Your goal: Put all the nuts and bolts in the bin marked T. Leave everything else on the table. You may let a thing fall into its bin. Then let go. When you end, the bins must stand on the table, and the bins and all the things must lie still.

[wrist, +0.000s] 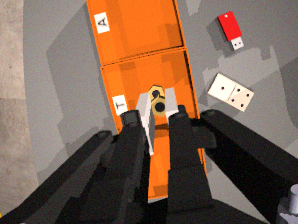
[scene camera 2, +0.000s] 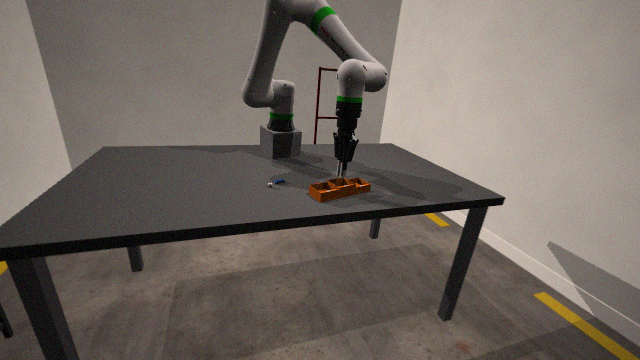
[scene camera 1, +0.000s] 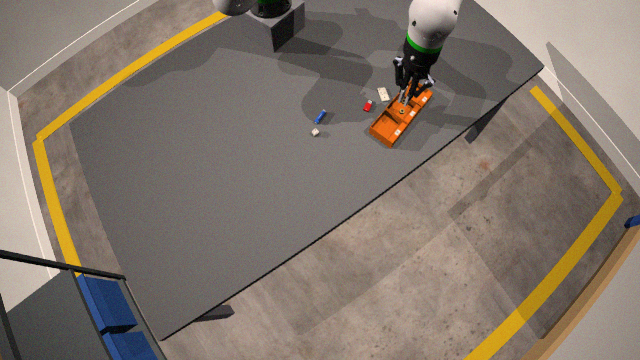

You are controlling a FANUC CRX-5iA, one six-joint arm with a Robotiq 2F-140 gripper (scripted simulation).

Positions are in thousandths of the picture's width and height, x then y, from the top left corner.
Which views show my gripper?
The wrist view, scene camera 2 and scene camera 1: all of them.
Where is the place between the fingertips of my gripper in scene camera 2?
At 532,490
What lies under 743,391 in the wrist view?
A white domino.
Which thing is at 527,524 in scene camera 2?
An orange bin.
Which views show the orange bin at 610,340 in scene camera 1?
The wrist view, scene camera 2 and scene camera 1: all of them.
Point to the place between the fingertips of my gripper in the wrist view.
539,471
